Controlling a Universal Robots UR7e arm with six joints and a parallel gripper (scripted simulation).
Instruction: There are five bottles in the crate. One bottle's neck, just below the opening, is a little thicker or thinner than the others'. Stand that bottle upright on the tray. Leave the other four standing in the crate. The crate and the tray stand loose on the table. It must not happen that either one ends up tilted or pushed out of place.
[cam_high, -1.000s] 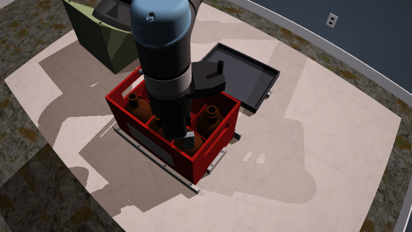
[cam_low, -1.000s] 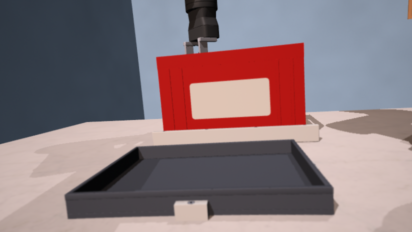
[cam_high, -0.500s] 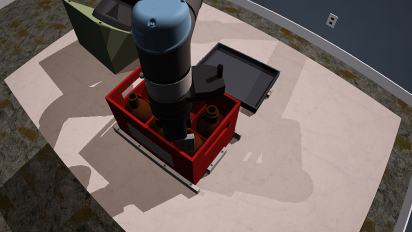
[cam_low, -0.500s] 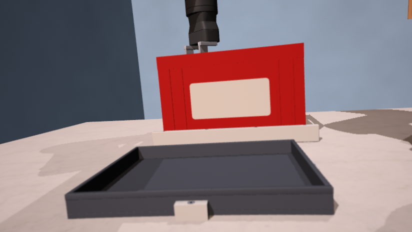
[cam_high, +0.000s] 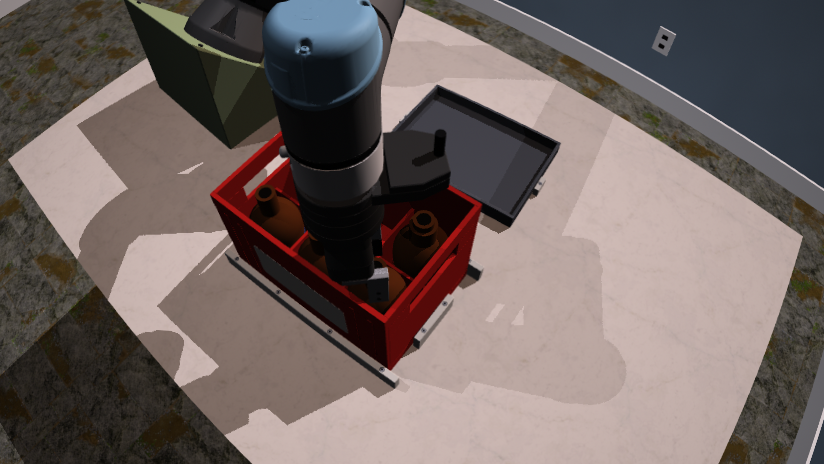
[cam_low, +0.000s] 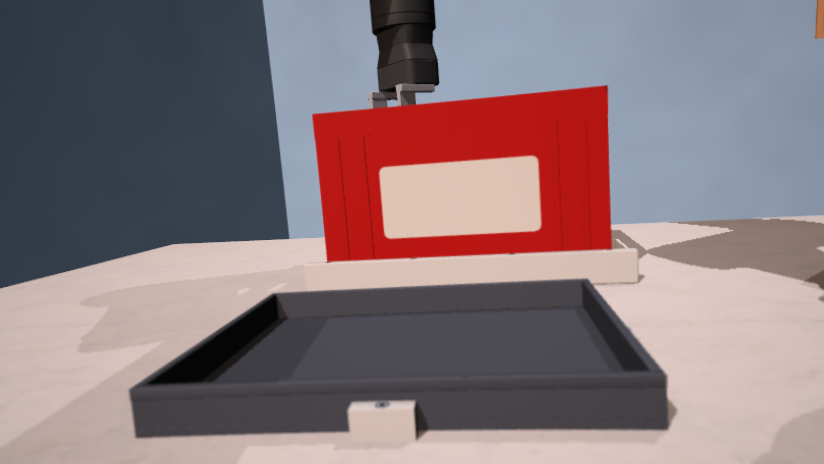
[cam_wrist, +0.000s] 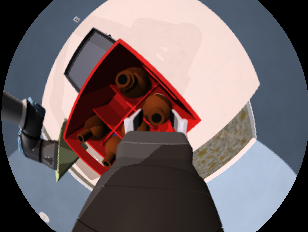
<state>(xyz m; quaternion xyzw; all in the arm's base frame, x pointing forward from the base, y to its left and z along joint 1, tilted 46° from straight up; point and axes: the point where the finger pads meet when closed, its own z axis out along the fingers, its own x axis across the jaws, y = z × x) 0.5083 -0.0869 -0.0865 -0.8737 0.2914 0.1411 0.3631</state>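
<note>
Right now my hand is 80 mm to the right of the bottle and 70 mm above it. From my hand the other things lie so: dark grey tray 320 mm to the left, 150 mm below, 110 mm behind; then red crate 90 mm behind, 80 mm below, 30 mm to the left.
</note>
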